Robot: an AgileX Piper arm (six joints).
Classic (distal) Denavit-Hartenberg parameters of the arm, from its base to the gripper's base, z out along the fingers. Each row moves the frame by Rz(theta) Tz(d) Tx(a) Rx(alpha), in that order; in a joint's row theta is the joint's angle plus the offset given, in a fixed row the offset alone. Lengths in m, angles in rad.
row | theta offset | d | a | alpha
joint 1 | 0 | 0.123 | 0 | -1.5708
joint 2 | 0.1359 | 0 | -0.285 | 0
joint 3 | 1.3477 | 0 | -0.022 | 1.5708
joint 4 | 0 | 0.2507 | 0 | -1.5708
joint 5 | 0 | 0 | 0 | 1.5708
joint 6 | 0 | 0.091 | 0 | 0
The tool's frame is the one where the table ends.
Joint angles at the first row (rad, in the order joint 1, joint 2, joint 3, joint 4, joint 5, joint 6):
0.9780, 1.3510, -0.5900, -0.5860, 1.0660, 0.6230
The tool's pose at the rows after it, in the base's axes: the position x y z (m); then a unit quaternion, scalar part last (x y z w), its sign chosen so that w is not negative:
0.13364, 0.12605, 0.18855, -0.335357, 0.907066, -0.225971, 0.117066
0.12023, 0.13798, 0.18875, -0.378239, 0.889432, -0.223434, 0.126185
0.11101, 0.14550, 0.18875, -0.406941, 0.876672, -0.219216, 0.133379
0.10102, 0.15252, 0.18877, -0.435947, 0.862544, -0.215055, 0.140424
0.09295, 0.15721, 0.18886, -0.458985, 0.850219, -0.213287, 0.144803
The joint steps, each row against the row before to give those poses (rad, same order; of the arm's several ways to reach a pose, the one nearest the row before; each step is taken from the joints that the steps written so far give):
0.0210, 0.0000, 0.0000, 0.0000, 0.0050, 0.0000
0.1000, 0.0000, 0.0000, 0.0000, 0.0090, 0.0020
0.0650, 0.0000, 0.0000, 0.0000, 0.0000, 0.0000
0.0670, 0.0000, 0.0000, 0.0000, 0.0010, 0.0000
0.0520, 0.0000, 0.0000, 0.0000, 0.0040, -0.0030

